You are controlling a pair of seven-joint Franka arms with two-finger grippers.
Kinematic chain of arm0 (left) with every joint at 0, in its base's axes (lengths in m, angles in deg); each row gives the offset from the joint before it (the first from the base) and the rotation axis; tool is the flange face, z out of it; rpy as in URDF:
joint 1: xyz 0 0 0.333 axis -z
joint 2: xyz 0 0 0 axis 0.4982 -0.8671 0
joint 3: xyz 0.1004 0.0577 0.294 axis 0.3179 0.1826 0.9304
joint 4: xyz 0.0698 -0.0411 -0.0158 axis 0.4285 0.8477 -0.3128
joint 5: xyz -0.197 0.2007 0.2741 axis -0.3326 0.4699 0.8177
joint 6: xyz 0 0 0 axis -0.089 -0.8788 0.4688
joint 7: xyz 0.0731 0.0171 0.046 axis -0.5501 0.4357 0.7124
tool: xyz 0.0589 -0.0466 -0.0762 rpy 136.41 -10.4 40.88
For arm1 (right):
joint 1: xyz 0 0 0.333 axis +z
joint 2: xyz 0 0 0 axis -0.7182 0.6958 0
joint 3: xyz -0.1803 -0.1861 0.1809 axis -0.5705 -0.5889 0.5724
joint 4: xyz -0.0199 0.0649 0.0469 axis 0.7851 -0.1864 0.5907
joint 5: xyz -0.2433 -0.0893 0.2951 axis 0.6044 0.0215 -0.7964
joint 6: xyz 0 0 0 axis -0.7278 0.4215 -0.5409
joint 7: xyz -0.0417 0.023 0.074 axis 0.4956 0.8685 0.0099
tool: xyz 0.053 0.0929 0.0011 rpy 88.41 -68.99 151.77
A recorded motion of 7 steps. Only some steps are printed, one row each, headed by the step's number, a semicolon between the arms.
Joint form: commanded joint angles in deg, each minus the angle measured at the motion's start. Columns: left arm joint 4, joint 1, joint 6, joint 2, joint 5, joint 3, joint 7; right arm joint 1, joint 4, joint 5, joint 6, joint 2, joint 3, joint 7.
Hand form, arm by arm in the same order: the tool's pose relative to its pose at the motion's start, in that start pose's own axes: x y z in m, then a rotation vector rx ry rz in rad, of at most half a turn. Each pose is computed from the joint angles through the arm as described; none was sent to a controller.
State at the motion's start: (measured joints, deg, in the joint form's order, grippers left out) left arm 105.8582 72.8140 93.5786 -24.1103 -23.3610 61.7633 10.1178; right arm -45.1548 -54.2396 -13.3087 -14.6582 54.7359 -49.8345 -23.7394
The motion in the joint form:
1: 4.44 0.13 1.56 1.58 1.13 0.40 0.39; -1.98 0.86 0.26 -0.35 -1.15 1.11 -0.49
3: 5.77 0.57 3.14 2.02 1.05 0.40 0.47; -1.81 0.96 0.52 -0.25 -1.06 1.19 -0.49
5: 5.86 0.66 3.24 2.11 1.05 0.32 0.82; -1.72 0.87 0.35 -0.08 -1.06 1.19 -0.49
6: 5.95 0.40 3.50 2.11 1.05 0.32 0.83; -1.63 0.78 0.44 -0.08 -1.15 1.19 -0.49
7: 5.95 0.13 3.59 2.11 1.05 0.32 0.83; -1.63 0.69 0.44 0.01 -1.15 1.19 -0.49
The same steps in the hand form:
1: -0.0036 -0.0101 0.0137 0.0319 -0.0008 -0.0056; -0.0079 0.0078 -0.0180 -0.0118 0.0393 0.0075
3: -0.0081 -0.0069 0.0165 0.0225 0.0072 -0.0001; -0.0072 0.0060 -0.0179 -0.0162 0.0368 0.0035
5: -0.0095 -0.0056 0.0159 0.0206 0.0078 -0.0037; -0.0072 0.0048 -0.0169 -0.0123 0.0330 0.0016
6: -0.0070 -0.0079 0.0163 0.0185 0.0098 -0.0084; -0.0075 0.0040 -0.0170 -0.0139 0.0327 0.0002
7: -0.0044 -0.0103 0.0162 0.0174 0.0108 -0.0131; -0.0077 0.0040 -0.0161 -0.0132 0.0297 0.0002

